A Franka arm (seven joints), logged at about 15 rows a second.
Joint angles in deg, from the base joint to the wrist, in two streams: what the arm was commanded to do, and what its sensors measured. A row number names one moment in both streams.
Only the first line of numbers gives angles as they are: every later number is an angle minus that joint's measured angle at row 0.
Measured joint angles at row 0:
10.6, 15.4, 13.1, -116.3, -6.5, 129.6, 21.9
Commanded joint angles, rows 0 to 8:
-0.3, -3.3, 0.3, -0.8, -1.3, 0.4, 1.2
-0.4, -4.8, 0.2, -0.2, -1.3, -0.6, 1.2
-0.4, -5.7, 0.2, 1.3, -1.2, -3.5, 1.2
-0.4, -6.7, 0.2, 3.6, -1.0, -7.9, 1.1
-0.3, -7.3, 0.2, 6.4, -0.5, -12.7, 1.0
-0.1, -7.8, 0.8, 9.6, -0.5, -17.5, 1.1
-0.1, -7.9, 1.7, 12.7, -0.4, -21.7, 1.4
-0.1, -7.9, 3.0, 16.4, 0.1, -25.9, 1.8
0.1, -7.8, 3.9, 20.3, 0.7, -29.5, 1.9
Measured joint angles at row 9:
-0.1, -7.7, 1.1, 10.7, -0.1, -19.7, 0.0
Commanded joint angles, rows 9 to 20:
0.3, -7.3, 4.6, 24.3, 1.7, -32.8, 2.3
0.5, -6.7, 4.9, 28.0, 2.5, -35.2, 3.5
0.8, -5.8, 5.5, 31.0, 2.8, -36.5, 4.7
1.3, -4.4, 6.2, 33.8, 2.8, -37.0, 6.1
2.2, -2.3, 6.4, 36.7, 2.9, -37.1, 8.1
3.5, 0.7, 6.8, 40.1, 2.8, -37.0, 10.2
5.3, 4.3, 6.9, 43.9, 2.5, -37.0, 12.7
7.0, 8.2, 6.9, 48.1, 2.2, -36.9, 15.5
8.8, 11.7, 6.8, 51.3, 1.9, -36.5, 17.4
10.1, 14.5, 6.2, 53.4, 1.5, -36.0, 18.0
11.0, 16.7, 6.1, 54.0, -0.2, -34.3, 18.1
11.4, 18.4, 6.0, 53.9, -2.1, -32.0, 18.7
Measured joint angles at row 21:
8.7, 9.3, 6.6, 45.6, 1.7, -34.0, 15.7
